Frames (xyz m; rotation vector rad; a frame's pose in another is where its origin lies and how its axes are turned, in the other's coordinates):
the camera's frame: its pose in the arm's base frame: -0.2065 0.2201 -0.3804 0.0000 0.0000 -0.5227
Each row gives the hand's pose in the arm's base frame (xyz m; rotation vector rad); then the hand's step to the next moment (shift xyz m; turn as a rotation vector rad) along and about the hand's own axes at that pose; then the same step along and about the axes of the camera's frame.
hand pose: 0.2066 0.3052 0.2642 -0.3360 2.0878 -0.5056
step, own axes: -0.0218 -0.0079 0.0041 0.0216 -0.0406 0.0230
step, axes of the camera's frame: 0.0126 0.0089 0.0178 0.0333 -0.0384 -0.0076
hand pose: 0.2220 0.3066 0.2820 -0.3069 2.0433 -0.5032
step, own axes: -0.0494 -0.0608 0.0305 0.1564 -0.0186 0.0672
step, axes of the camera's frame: 0.0648 -0.0090 0.0528 0.0315 -0.0927 -0.1405
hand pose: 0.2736 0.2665 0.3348 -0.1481 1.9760 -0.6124
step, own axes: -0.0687 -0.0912 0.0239 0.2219 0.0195 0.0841
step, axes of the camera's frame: 0.0649 -0.0347 0.0905 0.0208 -0.0951 -0.2173
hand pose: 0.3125 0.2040 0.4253 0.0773 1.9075 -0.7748
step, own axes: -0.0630 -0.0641 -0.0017 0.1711 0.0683 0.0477
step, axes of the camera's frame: 0.0191 -0.0260 0.0839 -0.0038 -0.0254 -0.1886
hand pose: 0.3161 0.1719 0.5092 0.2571 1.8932 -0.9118
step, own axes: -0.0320 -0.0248 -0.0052 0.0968 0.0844 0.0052
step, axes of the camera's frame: 0.0028 -0.0067 0.0402 -0.0173 0.0310 -0.1235
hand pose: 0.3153 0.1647 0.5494 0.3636 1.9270 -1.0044
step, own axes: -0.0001 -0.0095 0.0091 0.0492 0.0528 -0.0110
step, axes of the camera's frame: 0.0062 -0.0113 0.0025 -0.0189 0.0291 -0.0642
